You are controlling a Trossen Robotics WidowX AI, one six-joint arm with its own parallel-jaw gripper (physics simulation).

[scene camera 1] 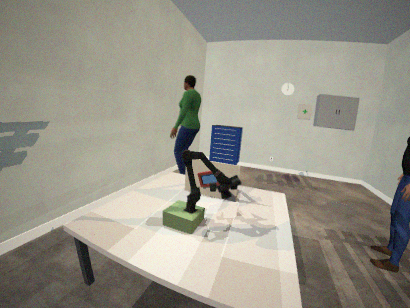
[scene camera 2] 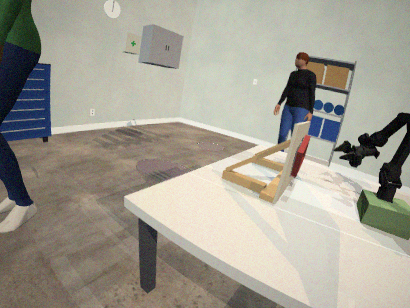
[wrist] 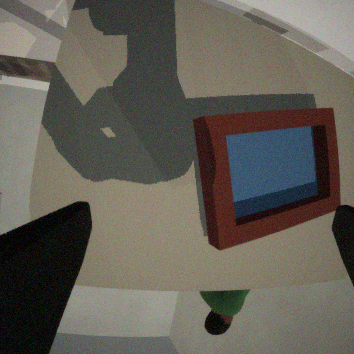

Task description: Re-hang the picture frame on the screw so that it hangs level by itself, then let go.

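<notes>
The picture frame (scene camera 1: 200, 179) (scene camera 2: 300, 156) (wrist: 224, 180) has a red border and a blue middle. It is on the front face of the upright beige board (scene camera 1: 191, 185) (scene camera 2: 287, 170) (wrist: 135, 225). In the wrist view, which is upside down, its long edge nearer the bottom slopes up to the right; I cannot tell exactly how level it hangs. The screw does not show. My gripper (scene camera 1: 219, 190) (scene camera 2: 341, 152) (wrist: 218, 217) is open and empty, in front of the board and apart from it. In the wrist view the frame shows between the fingers, nearer the right one.
Wooden feet (scene camera 2: 245, 180) brace the board from behind on the white table (scene camera 1: 240, 250) (scene camera 2: 200, 215). The arm stands on a green block (scene camera 1: 181, 219) (scene camera 2: 382, 215). The arm's dark shadow (wrist: 150, 125) falls on the board beside the frame. People stand beyond the table.
</notes>
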